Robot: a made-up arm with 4 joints.
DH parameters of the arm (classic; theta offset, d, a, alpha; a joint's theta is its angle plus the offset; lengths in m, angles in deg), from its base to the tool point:
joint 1: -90 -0.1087 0.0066 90
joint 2: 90 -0.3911 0.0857 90
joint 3: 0 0.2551 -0.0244 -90
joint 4: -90 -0.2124 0.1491 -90
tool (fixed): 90 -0.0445 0 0
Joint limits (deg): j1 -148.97..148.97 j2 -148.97..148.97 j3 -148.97..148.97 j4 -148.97..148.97
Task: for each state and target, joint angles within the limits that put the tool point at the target. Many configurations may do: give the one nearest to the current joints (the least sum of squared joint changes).
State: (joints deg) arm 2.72 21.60 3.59 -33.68
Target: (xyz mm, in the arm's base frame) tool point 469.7 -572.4 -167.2
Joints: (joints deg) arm -19.36 -17.09 22.17 -21.10
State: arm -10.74 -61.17 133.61 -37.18
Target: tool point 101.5 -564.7 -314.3
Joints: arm -27.68 -68.31 132.66 -32.95
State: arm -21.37 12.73 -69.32 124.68
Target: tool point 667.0 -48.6 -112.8
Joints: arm 17.34 0.81 -53.48 112.76
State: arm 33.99 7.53 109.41 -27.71
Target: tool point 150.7 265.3 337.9
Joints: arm 52.47 45.53 148.58 -62.46
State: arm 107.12 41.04 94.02 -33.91
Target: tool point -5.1 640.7 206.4
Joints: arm 121.86 3.52 88.62 -37.63
